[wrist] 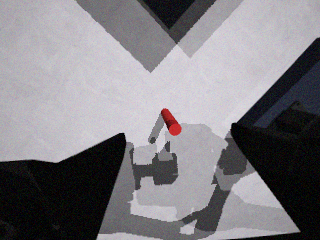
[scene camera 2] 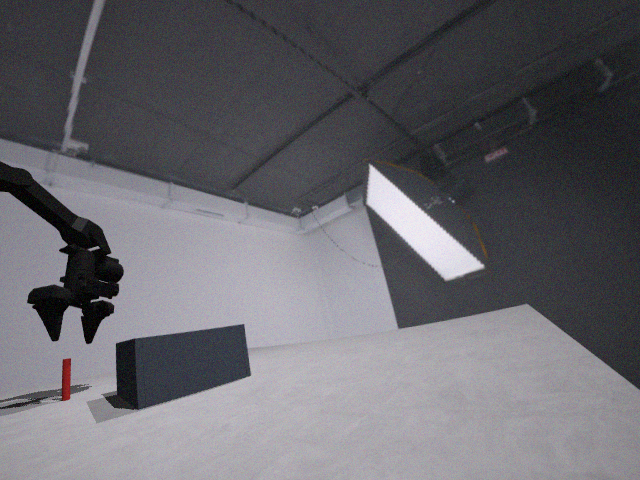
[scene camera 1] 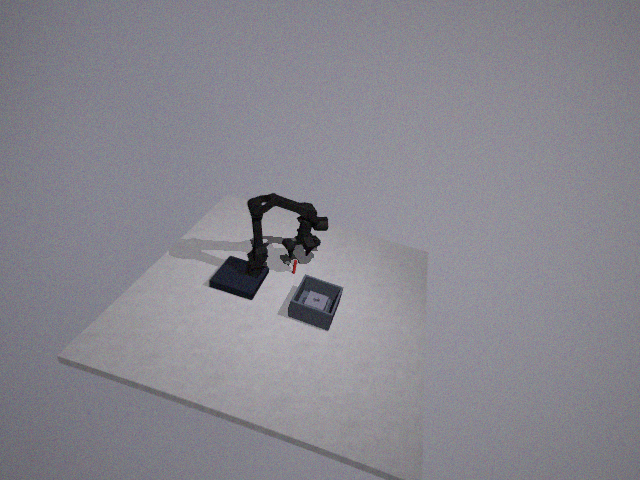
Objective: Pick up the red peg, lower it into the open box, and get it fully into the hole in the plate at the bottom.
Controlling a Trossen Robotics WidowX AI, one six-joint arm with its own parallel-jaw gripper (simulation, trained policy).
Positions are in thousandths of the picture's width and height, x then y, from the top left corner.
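Observation:
Scene camera 2 shows the robot's gripper (scene camera 2: 115,714) together with a box (scene camera 2: 237,772). In scene camera 1, the box (scene camera 1: 466,647) is visible again, while the wrist view gives a further sight of the gripper (wrist: 555,556).

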